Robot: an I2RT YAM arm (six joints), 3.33 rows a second.
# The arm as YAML. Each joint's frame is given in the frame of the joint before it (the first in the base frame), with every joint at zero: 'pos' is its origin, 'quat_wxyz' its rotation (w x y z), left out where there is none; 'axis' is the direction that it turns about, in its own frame. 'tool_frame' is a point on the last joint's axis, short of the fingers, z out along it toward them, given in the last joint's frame.
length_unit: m
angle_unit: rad
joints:
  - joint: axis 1
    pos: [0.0, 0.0, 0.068]
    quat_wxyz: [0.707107, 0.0, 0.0, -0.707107]
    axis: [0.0, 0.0, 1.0]
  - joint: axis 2
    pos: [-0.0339, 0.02, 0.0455]
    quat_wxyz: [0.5, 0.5, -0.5, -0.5]
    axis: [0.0, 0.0, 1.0]
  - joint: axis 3
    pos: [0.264, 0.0, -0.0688]
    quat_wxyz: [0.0, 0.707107, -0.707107, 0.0]
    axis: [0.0, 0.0, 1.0]
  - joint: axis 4
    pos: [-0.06, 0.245, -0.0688]
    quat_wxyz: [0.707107, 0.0, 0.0, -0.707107]
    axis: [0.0, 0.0, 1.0]
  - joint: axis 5
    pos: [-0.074, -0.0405, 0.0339]
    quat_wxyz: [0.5, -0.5, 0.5, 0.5]
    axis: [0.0, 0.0, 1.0]
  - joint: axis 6
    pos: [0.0, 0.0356, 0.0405]
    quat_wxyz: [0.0, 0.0, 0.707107, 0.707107]
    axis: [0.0, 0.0, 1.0]
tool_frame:
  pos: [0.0, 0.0, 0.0]
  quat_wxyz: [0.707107, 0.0, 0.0, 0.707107]
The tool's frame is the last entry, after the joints.
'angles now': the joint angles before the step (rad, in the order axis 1, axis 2, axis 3, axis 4, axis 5, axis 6). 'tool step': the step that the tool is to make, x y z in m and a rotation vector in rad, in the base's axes. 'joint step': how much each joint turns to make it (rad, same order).
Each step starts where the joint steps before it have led.
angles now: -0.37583 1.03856 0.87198 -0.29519 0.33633 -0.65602
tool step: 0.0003 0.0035 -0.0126 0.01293 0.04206 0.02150
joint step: 0.01366 0.00170 -0.03334 -0.00663 -0.00550 -0.00677
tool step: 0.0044 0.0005 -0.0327 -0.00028 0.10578 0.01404
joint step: 0.01093 0.04126 -0.07819 0.03219 0.01668 -0.03540
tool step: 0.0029 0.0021 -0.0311 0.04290 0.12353 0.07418
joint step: 0.00478 0.05388 -0.05456 -0.00794 -0.05412 -0.04575
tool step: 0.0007 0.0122 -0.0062 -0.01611 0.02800 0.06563
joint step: 0.05047 -0.00798 -0.02528 0.00440 0.00432 -0.02944
